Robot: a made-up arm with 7 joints. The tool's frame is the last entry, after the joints.
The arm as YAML. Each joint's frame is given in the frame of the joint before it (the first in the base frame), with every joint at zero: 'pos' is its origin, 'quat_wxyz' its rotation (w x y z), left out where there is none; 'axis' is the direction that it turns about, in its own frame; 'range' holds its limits. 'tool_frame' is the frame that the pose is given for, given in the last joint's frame.
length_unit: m
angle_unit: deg
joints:
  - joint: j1
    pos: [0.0, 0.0, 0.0]
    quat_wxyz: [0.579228, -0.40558, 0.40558, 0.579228]
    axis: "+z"
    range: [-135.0, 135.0]
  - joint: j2
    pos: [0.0, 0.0, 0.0]
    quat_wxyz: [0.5, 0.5, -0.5, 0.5]
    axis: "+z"
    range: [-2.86, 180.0]
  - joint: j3
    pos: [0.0, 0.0, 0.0]
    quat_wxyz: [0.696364, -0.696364, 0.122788, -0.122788]
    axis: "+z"
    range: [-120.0, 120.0]
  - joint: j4
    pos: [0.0, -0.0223, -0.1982]
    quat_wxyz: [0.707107, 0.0, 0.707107, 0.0]
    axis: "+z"
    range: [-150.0, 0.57]
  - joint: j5
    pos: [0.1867, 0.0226, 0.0]
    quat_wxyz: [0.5, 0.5, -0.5, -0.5]
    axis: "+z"
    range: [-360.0, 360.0]
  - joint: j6
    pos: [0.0, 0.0, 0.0]
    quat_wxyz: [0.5, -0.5, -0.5, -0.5]
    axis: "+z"
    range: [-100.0, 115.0]
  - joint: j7
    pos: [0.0, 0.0, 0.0]
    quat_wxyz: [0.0, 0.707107, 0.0, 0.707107]
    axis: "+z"
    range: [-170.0, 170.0]
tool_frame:
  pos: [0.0, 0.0, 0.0]
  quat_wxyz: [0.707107, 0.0, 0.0, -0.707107]
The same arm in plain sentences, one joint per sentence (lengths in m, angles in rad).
The arm has seven revolute joints in a row. What follows holds with every joint at zero, and every direction is one of the base frame's.
The first joint sits at the same point as the base frame's origin and turns about the direction (0, 0.9397, 0.342), from -2.3562 to 2.3562 rad.
The second joint sits at the same point as the first joint and turns about +x, from -0.0499 to 3.1416 rad.
The third joint sits at the same point as the second joint and turns about +z, from -2.0944 to 2.0944 rad.
The fourth joint sits 0.0223 m along +x and 0.1982 m along -z from the third joint and turns about +y, from -2.618 to 0.0099 rad.
The fifth joint sits 0.0226 m along -x and 0.1867 m along -z from the fourth joint and turns about +z, from -6.2832 to 6.2832 rad.
The sixth joint sits at the same point as the fifth joint and turns about +y, from -1.7453 to 2.0071 rad.
The seventh joint sits at the same point as the sixth joint and turns about +z, from -2.9671 to 2.9671 rad.
The tool frame, which is the frame that the pose is given for, sits at the same point as the seventh joint; its axes are the base frame's turned by roll 0, pitch 0 and yaw 0 rad (as in URDF: about the fixed x, then y, then z).

